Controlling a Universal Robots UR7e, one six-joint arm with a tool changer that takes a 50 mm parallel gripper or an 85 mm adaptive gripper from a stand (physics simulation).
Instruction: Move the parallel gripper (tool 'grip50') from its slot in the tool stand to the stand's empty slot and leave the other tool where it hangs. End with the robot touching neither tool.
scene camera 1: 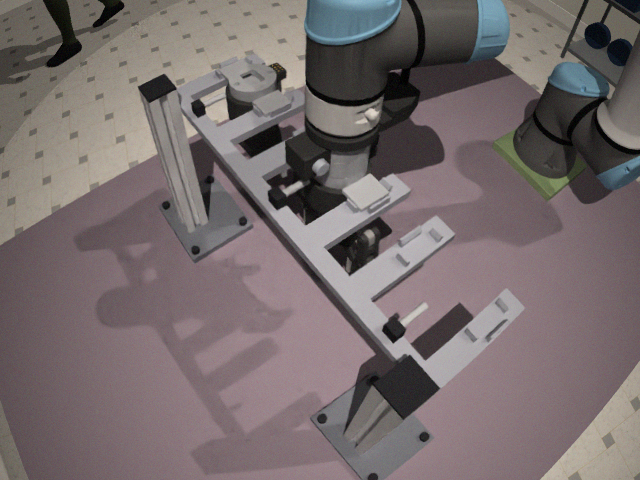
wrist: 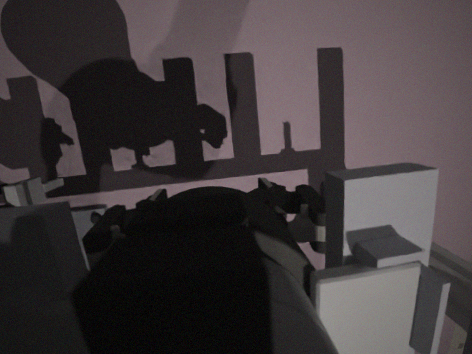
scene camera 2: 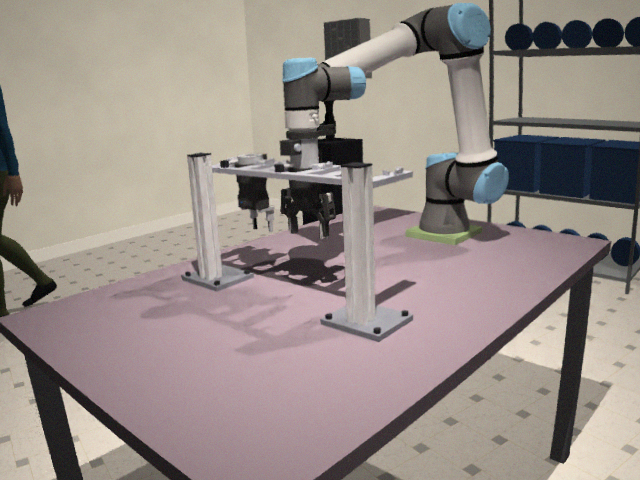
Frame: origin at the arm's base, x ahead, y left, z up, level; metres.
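Where they show: arm's base, link origin: (scene camera 1: pixel 543 151) (scene camera 2: pixel 444 227).
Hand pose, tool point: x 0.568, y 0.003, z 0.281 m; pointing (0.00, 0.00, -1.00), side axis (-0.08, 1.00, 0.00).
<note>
Things, the pixels of their centre, and the offset from my tool point. "spot": a spot on its surface instead.
- flat pad, surface spot: (scene camera 1: pixel 366 192) spot: dx -0.003, dy +0.048, dz -0.012 m
- stand's rail, surface spot: (scene camera 1: pixel 336 273) spot: dx +0.074, dy +0.108, dz -0.019 m
The parallel gripper (scene camera 1: pixel 250 85) (scene camera 2: pixel 253 193) hangs in the stand's slot at the far left, its two thin fingers pointing down. The arm's wrist is over the middle slot, its coupling down on the adaptive gripper. That gripper (scene camera 2: pixel 308 229) is open, its fingers apart below the stand with nothing between them. The tool's round body sits level with the middle slot's prongs, and a flat pad (scene camera 1: pixel 366 192) lies on the near prong. Whether the coupling is locked is hidden. The empty slot at the near right end lies between two bare prongs (scene camera 1: pixel 454 356) (scene camera 2: pixel 391 179).
Two posts (scene camera 1: pixel 175 160) (scene camera 2: pixel 357 242) carry the stand's rail (scene camera 1: pixel 336 273). Small black blocks with white pins (scene camera 1: pixel 393 328) are on the rail at the slots. The robot's base stands on a green plate (scene camera 1: pixel 547 188) (scene camera 2: pixel 454 236). A shelf rack (scene camera 2: pixel 491 103) is behind.
</note>
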